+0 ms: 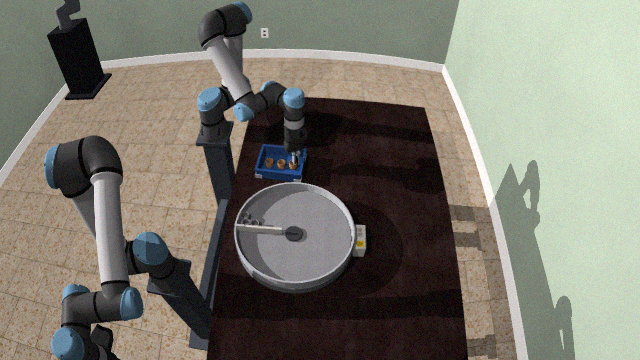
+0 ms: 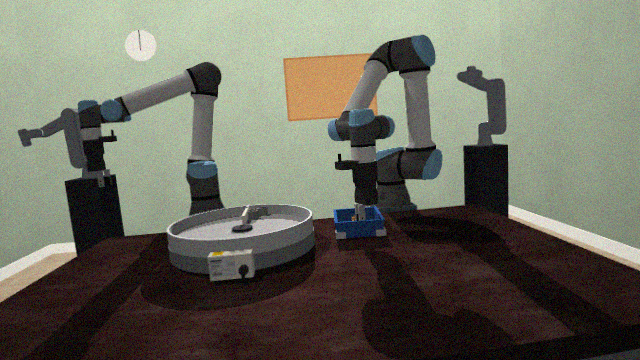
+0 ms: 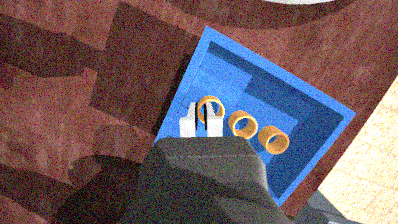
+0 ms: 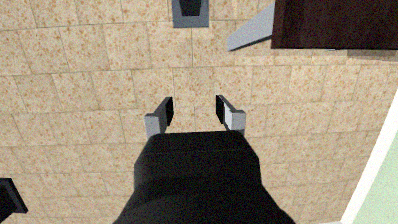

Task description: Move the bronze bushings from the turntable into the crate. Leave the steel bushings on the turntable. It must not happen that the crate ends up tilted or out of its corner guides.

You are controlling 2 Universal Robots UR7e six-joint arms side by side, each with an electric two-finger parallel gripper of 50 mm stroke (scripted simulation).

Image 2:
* my left gripper: 360, 224
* my right gripper: 105, 185
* blue crate: 374, 220
